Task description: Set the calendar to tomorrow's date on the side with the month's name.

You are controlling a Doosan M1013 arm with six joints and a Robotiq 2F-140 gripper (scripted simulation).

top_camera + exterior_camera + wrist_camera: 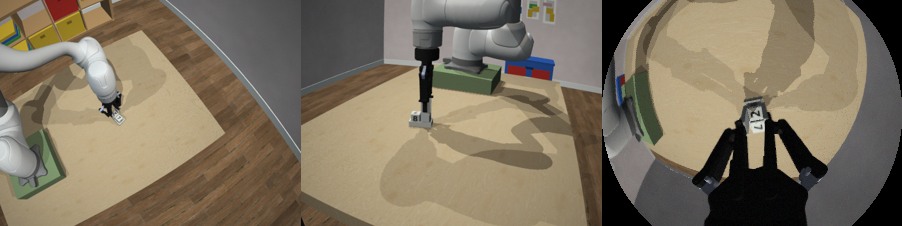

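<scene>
Right now the grey tray is 40 mm below my hand and 20 mm to the right of it.
</scene>
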